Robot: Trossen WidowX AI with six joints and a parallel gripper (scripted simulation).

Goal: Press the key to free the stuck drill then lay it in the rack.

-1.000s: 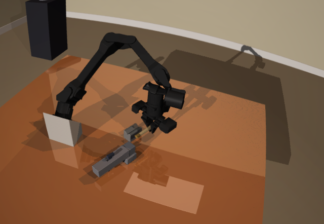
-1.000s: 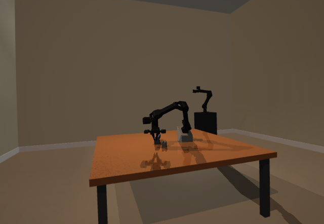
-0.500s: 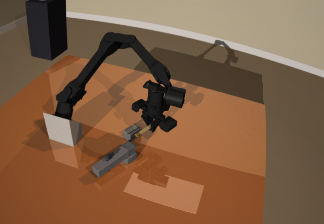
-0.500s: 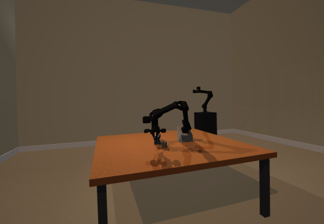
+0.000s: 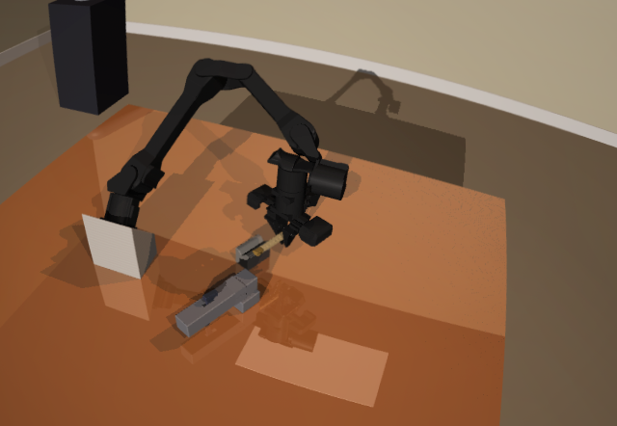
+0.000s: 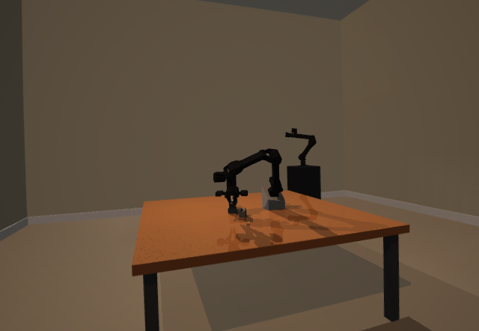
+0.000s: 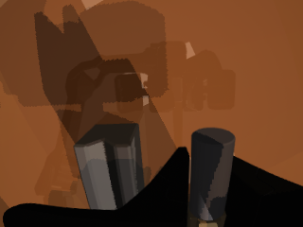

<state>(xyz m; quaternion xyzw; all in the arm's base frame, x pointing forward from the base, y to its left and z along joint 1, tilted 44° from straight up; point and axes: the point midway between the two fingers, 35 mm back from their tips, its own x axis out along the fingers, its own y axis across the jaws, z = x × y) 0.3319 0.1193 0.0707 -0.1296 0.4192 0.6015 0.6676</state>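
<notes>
The drill is 20 mm behind my gripper tip, 40 mm to the right of it and 30 mm above it. The rest, counted from my gripper tip: grey housing (70 mm behind, 190 mm to the right, 20 mm below); then rack (70 mm behind, 10 mm to the right, 40 mm below); then dark key (80 mm behind, 220 mm to the right, 10 mm below).
</notes>
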